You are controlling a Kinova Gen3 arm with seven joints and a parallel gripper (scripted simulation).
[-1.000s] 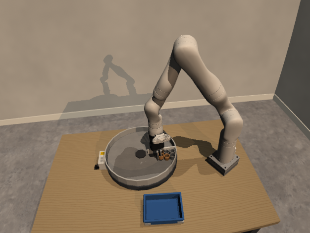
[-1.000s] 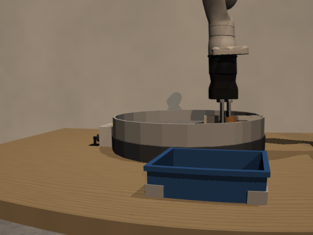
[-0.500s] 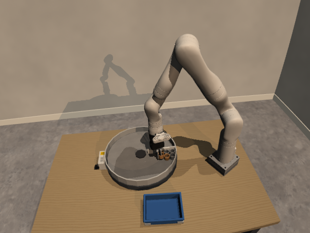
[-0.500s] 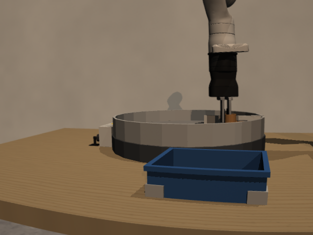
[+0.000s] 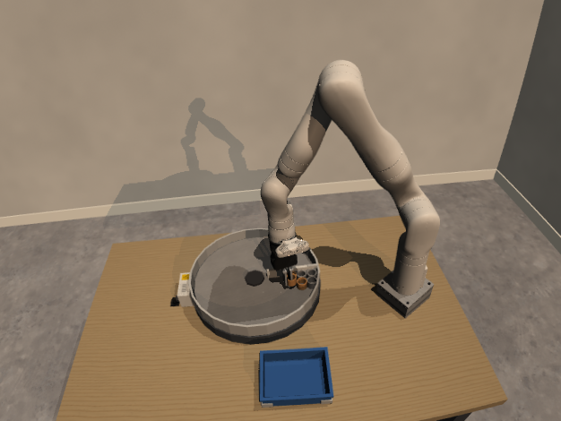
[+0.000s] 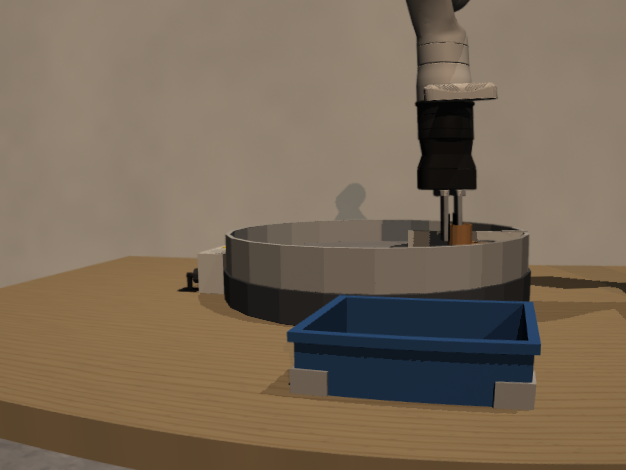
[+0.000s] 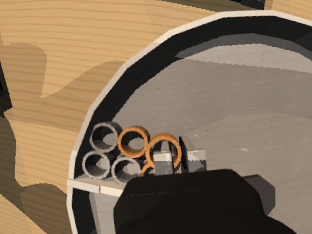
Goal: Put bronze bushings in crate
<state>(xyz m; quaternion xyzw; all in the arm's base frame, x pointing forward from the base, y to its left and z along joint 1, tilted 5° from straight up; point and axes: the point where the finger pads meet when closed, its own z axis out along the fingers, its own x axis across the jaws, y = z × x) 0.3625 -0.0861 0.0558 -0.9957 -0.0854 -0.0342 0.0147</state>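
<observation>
Right now my hand is 40 mm short of the blue crate, 290 mm to the right of it and 80 mm above it. The rest, counted from my hand: round grey turning table 100 mm ahead, 60 mm to the right, 50 mm below.
</observation>
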